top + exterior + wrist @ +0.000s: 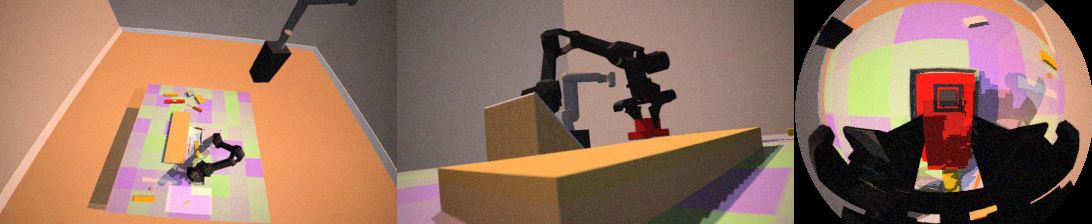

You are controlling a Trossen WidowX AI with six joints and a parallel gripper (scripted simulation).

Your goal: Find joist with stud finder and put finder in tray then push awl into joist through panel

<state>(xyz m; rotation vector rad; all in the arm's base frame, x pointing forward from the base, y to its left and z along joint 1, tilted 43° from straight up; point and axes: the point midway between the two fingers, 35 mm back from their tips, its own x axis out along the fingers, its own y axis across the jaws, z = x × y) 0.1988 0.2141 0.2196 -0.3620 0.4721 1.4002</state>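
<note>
My gripper tip is now 50 mm above the grey tray and 10 mm to the left of it. The rest, counted from my gripper tip: red stud finder 20 mm above, 10 mm to the left; pale strip 330 mm ahead, 60 mm below, 20 mm to the left; awl 450 mm to the right, 60 mm below, 20 mm behind.
</note>
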